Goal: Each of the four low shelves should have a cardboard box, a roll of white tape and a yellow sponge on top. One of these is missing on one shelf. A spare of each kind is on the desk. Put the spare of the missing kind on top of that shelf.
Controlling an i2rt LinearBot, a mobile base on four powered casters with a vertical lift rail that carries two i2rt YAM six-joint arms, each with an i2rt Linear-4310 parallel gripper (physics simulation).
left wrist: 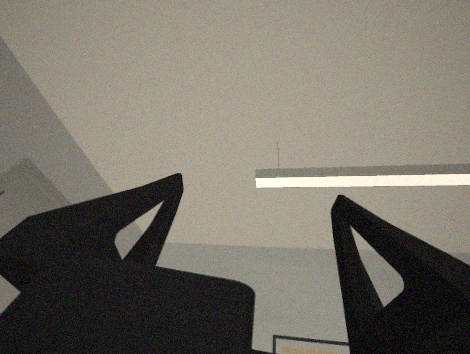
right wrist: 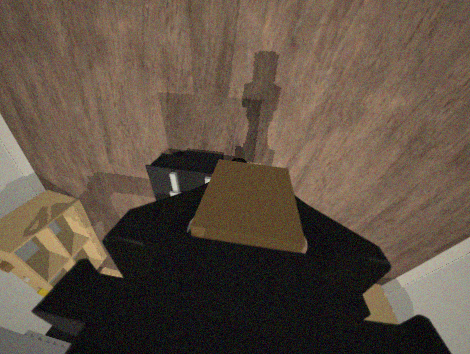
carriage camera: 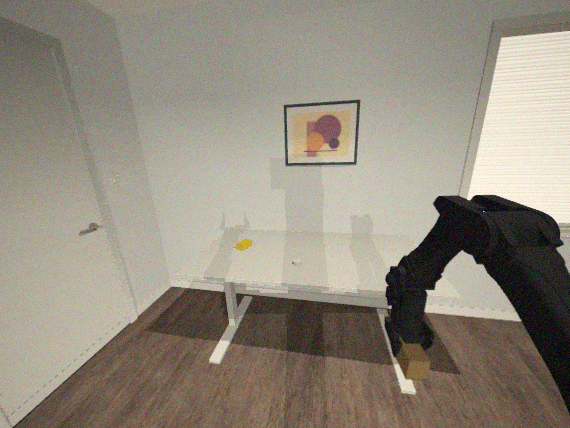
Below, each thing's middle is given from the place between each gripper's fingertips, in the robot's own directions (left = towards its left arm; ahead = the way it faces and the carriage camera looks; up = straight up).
Scene:
Right now the framed picture [carriage camera: 326, 133] is 1300 mm ahead of my right hand, 640 mm above it and 60 mm to the left of it.

